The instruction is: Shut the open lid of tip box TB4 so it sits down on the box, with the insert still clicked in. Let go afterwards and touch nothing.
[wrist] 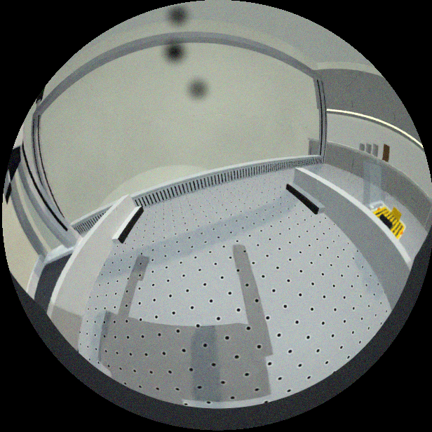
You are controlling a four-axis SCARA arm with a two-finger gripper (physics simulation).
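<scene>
My gripper [211, 186] is open and empty, its two pale fingers with black pads spread wide at the left and the right of the wrist view. Perforated deck lies below and between them, with the gripper's shadow on it. Tip box TB4, its lid and its insert cannot be made out in this view. A small yellow and black slotted object [391, 220] shows at the far right, beyond the right finger; I cannot tell what it is.
The perforated deck [295, 260] ends at a slotted grille [215, 180] along its far edge. A large pale panel [175, 115] in a grey frame rises behind it. A translucent upright piece [371, 182] stands behind the yellow object. Dark blurred spots show near the top.
</scene>
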